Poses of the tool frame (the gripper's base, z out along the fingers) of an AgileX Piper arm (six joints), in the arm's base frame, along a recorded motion.
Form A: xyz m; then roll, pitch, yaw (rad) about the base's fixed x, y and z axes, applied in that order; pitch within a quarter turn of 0, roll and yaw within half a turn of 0.
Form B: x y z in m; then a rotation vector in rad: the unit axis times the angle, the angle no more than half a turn. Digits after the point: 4 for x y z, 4 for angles.
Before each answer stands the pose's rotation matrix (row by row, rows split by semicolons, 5 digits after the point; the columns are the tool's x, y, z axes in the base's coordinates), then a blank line. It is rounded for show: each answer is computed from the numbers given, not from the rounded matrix.
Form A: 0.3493 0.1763 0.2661 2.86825 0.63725 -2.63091
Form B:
-0.70119 -0.61075 0.36786; -0.39284 0.76152 0.51553; -0.59499 0.21697 -0.77390

0.3493 0.1763 0.2661 -0.7526 2.4271 0.5493
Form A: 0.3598 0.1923 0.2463 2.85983 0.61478 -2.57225
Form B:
-0.68804 -0.65290 0.31675; -0.44037 0.72259 0.53286; -0.57678 0.22714 -0.78469

0.3598 0.1923 0.2463 -0.8326 2.4335 0.5788
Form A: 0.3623 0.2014 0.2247 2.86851 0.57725 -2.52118
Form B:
-0.68180 -0.67958 0.27077; -0.48717 0.69792 0.52495; -0.54572 0.22600 -0.80691

0.3623 0.2014 0.2247 -0.8997 2.4573 0.5791
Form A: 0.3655 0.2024 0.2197 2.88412 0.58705 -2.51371
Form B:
-0.67378 -0.68221 0.28390; -0.48908 0.69974 0.52073; -0.55391 0.21201 -0.80513

0.3655 0.2024 0.2197 -0.9014 2.4462 0.5639
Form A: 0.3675 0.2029 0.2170 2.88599 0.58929 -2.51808
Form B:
-0.67491 -0.67899 0.28891; -0.48541 0.70341 0.51922; -0.55577 0.21019 -0.80433

0.3675 0.2029 0.2170 -0.8947 2.4454 0.5604
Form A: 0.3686 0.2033 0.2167 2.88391 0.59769 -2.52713
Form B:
-0.67543 -0.67466 0.29770; -0.47657 0.70743 0.52194; -0.56273 0.21066 -0.79934

0.3686 0.2033 0.2167 -0.8826 2.4396 0.5616
